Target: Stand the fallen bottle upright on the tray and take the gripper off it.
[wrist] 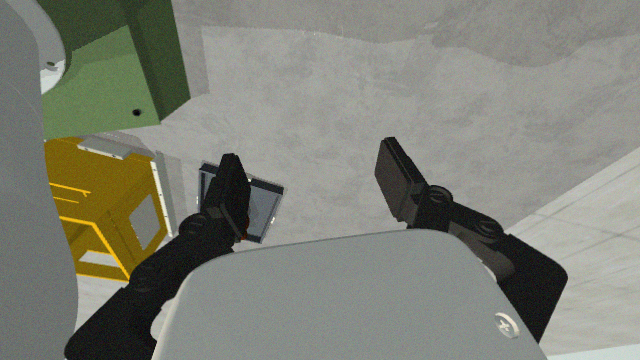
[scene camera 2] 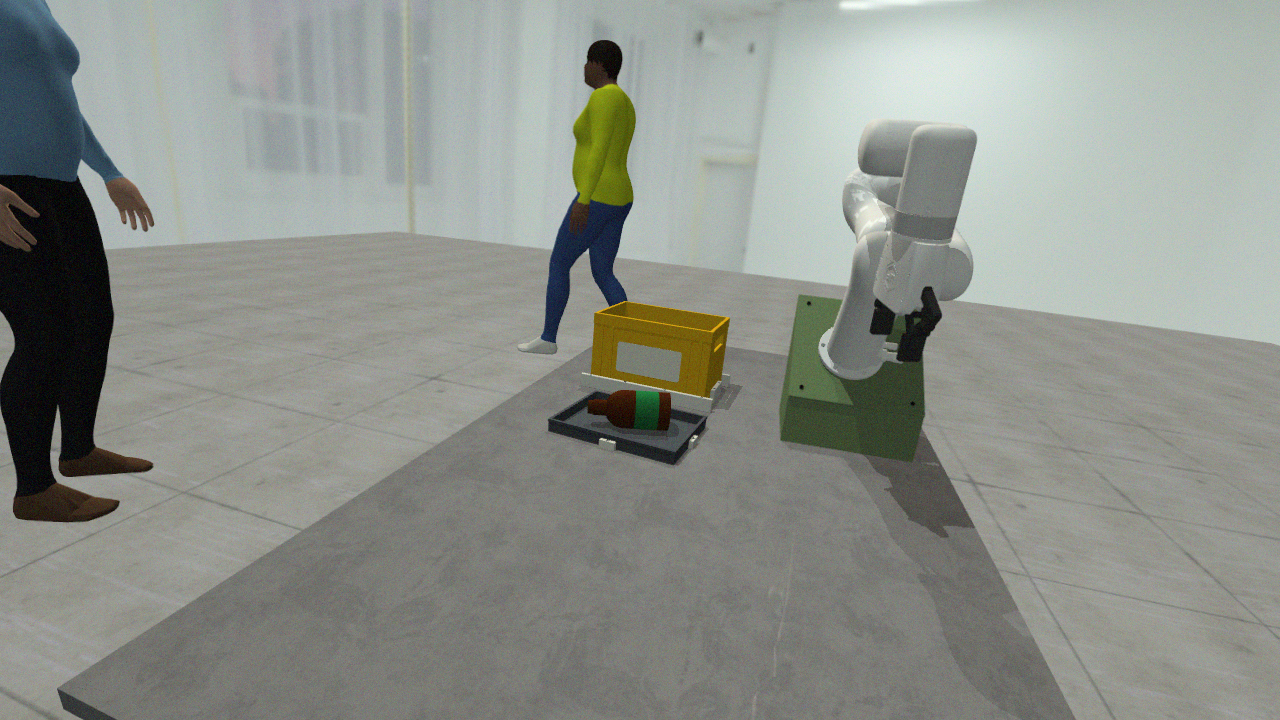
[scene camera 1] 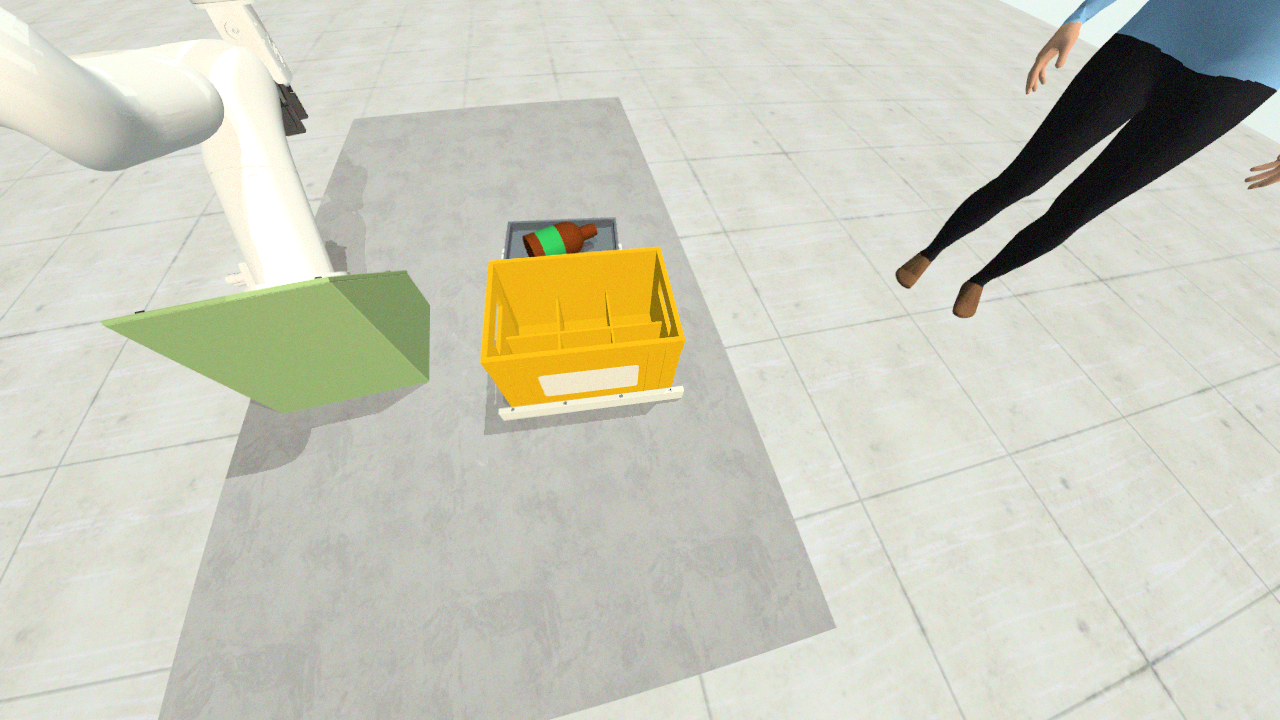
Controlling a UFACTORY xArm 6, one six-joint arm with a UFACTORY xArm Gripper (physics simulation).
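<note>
A brown bottle with a green band lies on its side on the dark grey tray. In scene camera 2 its neck points left, away from the robot's base. In the wrist view a sliver of the bottle shows; the left finger hides most of it. My gripper is open and empty. It is high up beside the robot's green base, well apart from the tray and the bottle. In scene camera 1 the fingers are partly hidden behind the arm.
A yellow crate with compartments stands right beside the tray, with white rails at its foot. The green base block stands on the other side. Two people stand on the floor off the mat.
</note>
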